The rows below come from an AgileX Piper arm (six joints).
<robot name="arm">
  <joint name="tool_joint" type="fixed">
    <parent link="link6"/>
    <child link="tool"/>
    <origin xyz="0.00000 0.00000 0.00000" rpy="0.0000 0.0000 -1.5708"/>
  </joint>
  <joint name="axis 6" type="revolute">
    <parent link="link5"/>
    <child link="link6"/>
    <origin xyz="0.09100 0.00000 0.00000" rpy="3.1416 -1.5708 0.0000"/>
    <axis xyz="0 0 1"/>
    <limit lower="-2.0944" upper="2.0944"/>
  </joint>
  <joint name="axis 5" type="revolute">
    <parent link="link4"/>
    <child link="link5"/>
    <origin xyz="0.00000 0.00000 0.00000" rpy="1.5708 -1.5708 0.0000"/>
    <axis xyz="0 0 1"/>
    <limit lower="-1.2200" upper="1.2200"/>
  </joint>
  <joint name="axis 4" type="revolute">
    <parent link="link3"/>
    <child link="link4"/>
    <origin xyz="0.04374 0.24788 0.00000" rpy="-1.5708 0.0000 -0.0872"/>
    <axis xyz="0 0 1"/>
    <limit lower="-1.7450" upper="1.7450"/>
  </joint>
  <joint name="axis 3" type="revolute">
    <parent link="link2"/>
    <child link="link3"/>
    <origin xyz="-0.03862 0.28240 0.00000" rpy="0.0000 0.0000 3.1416"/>
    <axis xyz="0 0 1"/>
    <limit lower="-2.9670" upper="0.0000"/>
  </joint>
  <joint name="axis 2" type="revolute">
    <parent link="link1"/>
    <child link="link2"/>
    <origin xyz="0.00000 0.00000 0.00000" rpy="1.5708 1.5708 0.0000"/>
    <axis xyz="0 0 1"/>
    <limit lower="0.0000" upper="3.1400"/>
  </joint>
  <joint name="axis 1" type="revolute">
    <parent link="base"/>
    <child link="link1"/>
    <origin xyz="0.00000 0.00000 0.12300" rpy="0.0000 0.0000 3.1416"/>
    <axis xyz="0 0 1"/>
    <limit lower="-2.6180" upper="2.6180"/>
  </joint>
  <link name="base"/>
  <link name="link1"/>
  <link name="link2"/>
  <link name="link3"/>
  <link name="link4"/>
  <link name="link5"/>
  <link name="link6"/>
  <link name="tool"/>
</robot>
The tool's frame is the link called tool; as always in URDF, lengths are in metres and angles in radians.
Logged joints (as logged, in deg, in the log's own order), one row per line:
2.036 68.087 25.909 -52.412 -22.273 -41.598
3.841 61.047 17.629 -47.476 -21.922 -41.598
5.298 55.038 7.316 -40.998 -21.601 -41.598
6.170 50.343 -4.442 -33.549 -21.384 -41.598
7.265 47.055 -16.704 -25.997 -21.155 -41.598
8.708 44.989 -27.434 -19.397 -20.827 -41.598
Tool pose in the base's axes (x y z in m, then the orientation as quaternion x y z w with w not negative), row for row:
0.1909 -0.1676 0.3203 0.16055 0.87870 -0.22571 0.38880
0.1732 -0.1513 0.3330 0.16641 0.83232 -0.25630 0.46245
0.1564 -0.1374 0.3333 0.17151 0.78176 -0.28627 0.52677
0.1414 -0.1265 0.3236 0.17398 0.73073 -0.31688 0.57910
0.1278 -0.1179 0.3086 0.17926 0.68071 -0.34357 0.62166
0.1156 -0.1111 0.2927 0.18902 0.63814 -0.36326 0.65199
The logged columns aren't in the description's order. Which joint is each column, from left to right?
Columns, left to right: axis 4, axis 2, axis 5, axis 3, axis 6, axis 1.
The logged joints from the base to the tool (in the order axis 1, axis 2, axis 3, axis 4, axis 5, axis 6), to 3 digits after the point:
-41.598 68.087 -52.412 2.036 25.909 -22.273
-41.598 61.047 -47.476 3.841 17.629 -21.922
-41.598 55.038 -40.998 5.298 7.316 -21.601
-41.598 50.343 -33.549 6.170 -4.442 -21.384
-41.598 47.055 -25.997 7.265 -16.704 -21.155
-41.598 44.989 -19.397 8.708 -27.434 -20.827

